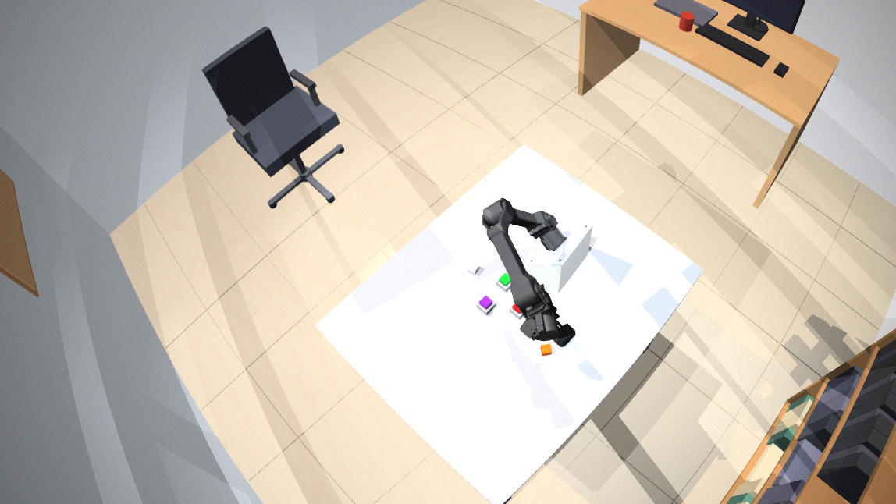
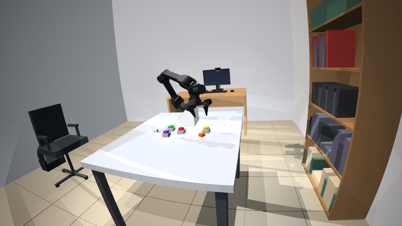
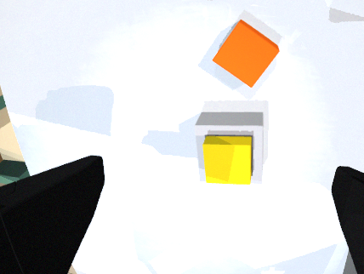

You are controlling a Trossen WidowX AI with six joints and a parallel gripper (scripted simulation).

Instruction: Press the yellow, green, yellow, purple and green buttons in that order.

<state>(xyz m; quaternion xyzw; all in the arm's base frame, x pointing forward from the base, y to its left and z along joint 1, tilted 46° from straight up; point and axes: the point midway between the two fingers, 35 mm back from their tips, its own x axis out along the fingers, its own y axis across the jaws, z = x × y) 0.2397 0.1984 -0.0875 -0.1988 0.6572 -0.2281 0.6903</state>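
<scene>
My gripper tip is now 6 cm past the yellow button, 1 cm to the right of it and 10 cm above it. From my gripper tip the other things lie so: red button (2 cm behind, 17 cm to the right, 10 cm below); then orange block (2 cm ahead, 12 cm below); then purple button (4 cm ahead, 26 cm to the right, 10 cm below).
</scene>
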